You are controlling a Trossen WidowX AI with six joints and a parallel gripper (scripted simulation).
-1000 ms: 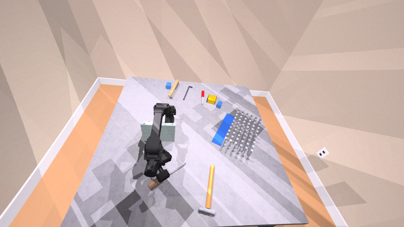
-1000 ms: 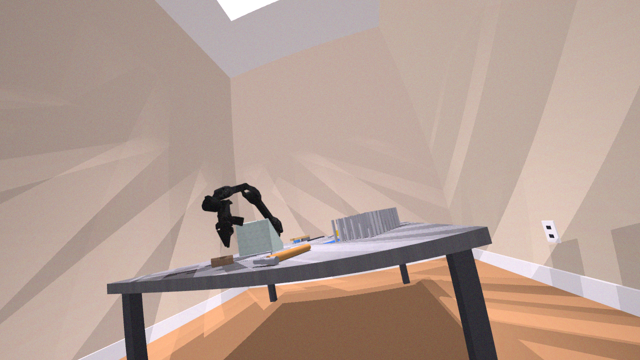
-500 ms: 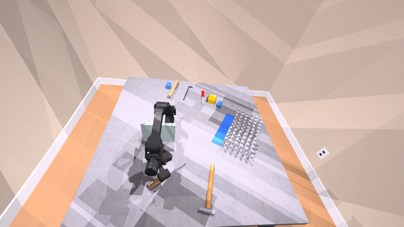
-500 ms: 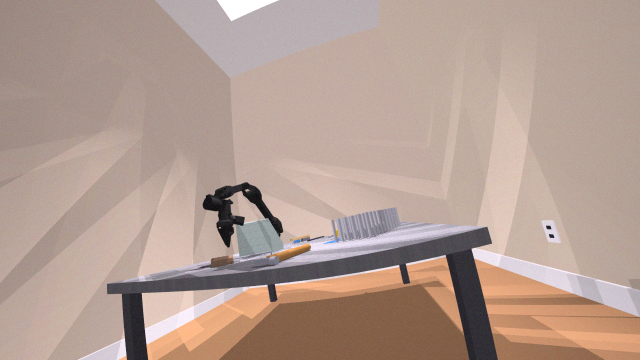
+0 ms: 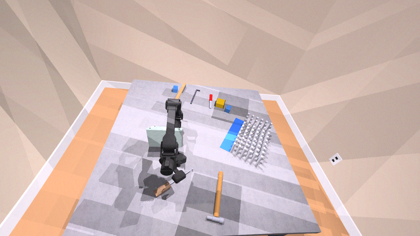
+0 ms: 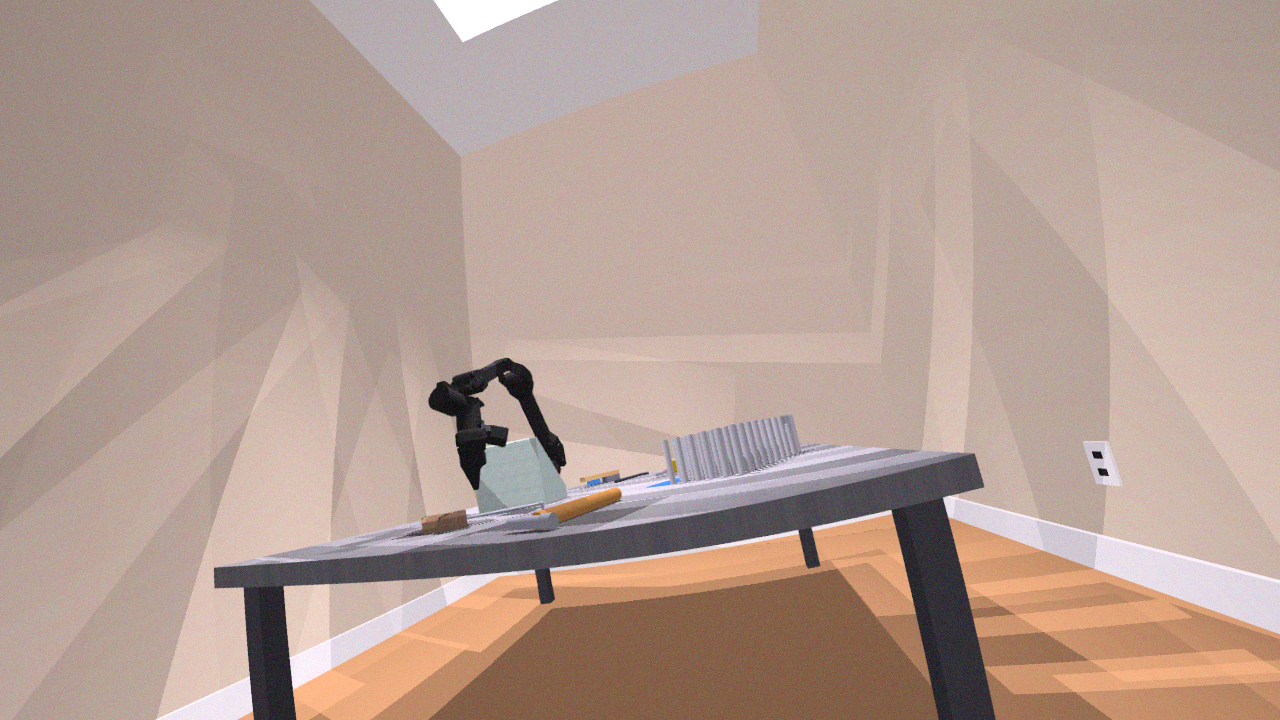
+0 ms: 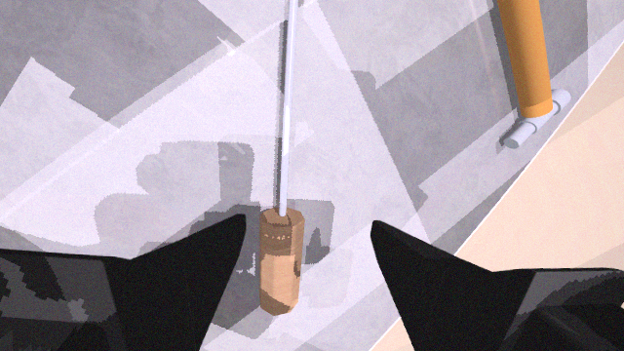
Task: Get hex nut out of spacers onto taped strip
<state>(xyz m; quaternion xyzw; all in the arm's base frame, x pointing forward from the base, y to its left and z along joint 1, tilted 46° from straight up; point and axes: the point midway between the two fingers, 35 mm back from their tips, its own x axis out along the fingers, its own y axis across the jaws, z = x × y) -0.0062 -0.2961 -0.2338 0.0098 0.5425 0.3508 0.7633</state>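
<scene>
Now: gripper tip 30 mm short of the hook tool, 20 mm to the right of it and 70 mm above it. From my gripper tip the other things lie so: blue taped strip (460 mm ahead, 380 mm to the left, 80 mm below); then yellow block (400 mm ahead, 730 mm to the left, 60 mm below); then red-handled tool (320 mm ahead, 760 mm to the left, 80 mm below).
</scene>
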